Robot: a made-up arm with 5 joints.
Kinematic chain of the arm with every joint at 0, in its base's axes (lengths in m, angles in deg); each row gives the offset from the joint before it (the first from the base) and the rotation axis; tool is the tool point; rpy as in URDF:
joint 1: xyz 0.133 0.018 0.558 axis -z
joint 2: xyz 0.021 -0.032 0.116 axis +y
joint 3: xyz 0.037 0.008 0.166 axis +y
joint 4: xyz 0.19 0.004 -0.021 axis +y
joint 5: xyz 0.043 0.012 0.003 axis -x
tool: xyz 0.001 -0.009 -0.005 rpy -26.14 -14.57 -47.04
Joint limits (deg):
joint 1: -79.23..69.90
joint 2: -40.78..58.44
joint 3: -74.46..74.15
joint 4: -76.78..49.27
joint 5: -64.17..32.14
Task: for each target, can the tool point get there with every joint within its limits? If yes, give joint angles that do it. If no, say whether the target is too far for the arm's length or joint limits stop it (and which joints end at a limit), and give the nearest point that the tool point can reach.
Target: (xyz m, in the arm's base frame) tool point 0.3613 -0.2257 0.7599
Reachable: yes | joints 43.88 27.05 -9.32 -67.14 5.81
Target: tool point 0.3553 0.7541 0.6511
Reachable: no: too far | nearest point 0.2531 0.4158 0.6982 | short by 0.356 m
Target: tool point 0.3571 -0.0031 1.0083
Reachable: yes | joints 0.75 3.24 -52.38 -16.16 21.48
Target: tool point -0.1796 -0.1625 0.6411
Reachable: no: joint limits stop it (at a limit: joint 1, joint 3, joint 4) | nearest point 0.1435 -0.0639 0.6263 | short by 0.338 m
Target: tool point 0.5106 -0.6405 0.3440
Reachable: no: too far | nearest point 0.3210 -0.3099 0.5984 | short by 0.458 m
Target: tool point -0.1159 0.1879 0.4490
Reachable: no: joint limits stop it (at a limit: joint 1, joint 2, joint 5) | nearest point 0.1648 0.1457 0.4991 | short by 0.288 m
